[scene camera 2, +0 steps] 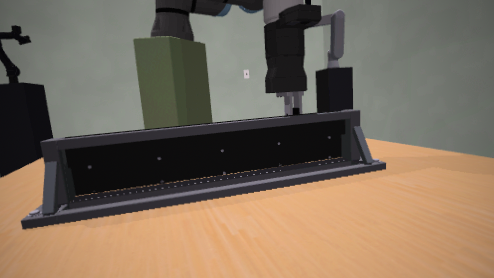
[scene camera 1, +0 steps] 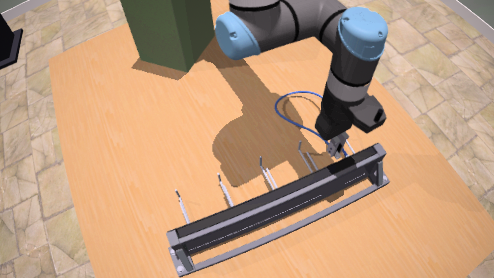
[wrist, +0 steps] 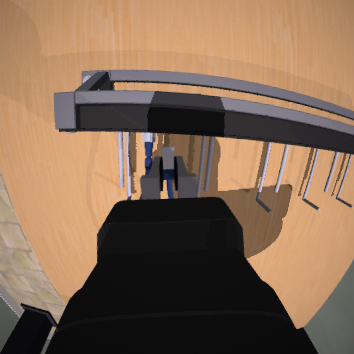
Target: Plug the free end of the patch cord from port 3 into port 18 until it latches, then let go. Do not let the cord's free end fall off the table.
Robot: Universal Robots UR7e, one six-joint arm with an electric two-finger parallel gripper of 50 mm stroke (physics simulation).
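Pixels of known places: gripper, fingertip midpoint: (scene camera 1: 333, 151) (wrist: 168, 166); arm's base, link origin: (scene camera 2: 172, 40).
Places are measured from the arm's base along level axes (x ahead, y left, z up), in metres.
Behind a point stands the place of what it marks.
Observation:
The patch panel (scene camera 1: 272, 199) {z -0.262, x 0.607, y 0.055 m} (scene camera 2: 200, 127) {z -0.263, x 0.622, y 0.050 m} (wrist: 187, 122) {z -0.262, x 0.591, y 0.217 m} stands upright in a grey frame. My gripper (scene camera 1: 338, 148) {z -0.285, x 0.546, y 0.227 m} (scene camera 2: 293, 111) {z -0.285, x 0.546, y 0.227 m} (wrist: 168, 166) {z -0.285, x 0.546, y 0.227 m} is shut on the cord's free-end plug (wrist: 168, 157) {z -0.278, x 0.557, y 0.228 m}, behind the panel near one end. The plug points toward the panel; in the wrist view a small gap shows between its tip and the panel's top edge. The cord's other plug (wrist: 148, 137) {z -0.277, x 0.574, y 0.248 m} sits at the panel's rear beside it, with a blue boot. The blue cord (scene camera 1: 300, 92) {z -0.342, x 0.327, y 0.255 m} loops behind the gripper. Port numbers and port openings are hidden.
Thin metal support rods (scene camera 1: 268, 176) {z -0.306, x 0.540, y 0.077 m} (wrist: 282, 167) {z -0.305, x 0.554, y 0.081 m} with bent ends stick out from the panel's rear, on both sides of the gripper. A green pedestal (scene camera 1: 165, 35) {z -0.224, x 0.090, y -0.040 m} (scene camera 2: 172, 82) {z -0.157, x 0.118, y -0.010 m} stands on the far side. The table (scene camera 1: 125, 150) {z -0.361, x 0.318, y -0.230 m} (scene camera 2: 280, 235) {z -0.361, x 0.785, y 0.112 m} has its edge beyond the panel's near end.

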